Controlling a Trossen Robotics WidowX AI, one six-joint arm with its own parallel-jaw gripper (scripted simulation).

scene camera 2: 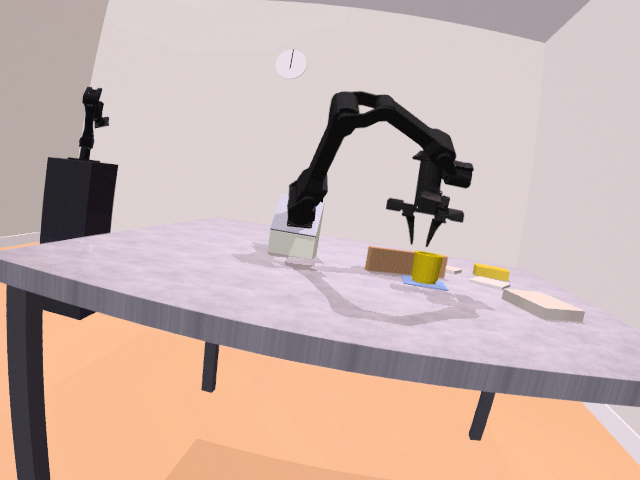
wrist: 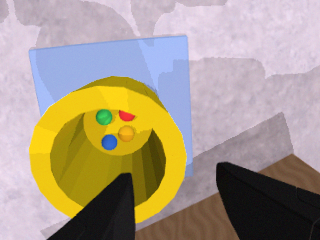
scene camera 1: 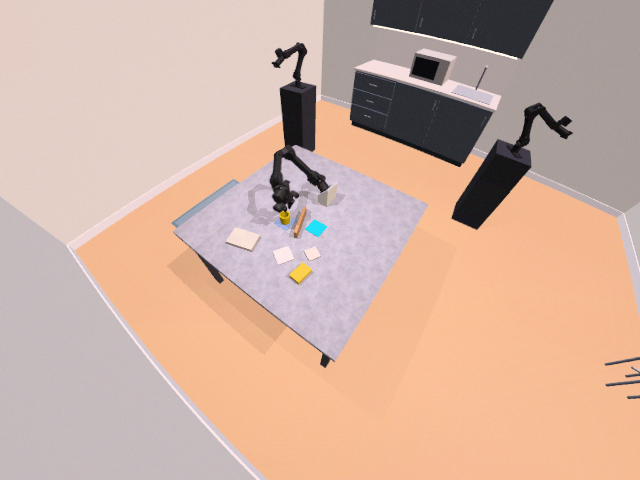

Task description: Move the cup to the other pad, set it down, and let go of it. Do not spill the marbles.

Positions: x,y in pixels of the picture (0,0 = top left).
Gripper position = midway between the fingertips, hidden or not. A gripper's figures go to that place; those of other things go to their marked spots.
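Marked spots on a cream slab (scene camera 2: pixel 543 306) and a wooden block (scene camera 2: pixel 384 260): 44 cm apart. Cream slab: 103 cm from the lens. Yellow cup (scene camera 2: pixel 426 266): 113 cm from the lens. The gripper (scene camera 2: pixel 419 245): 116 cm from the lens. Wooden block: 122 cm from the lens.
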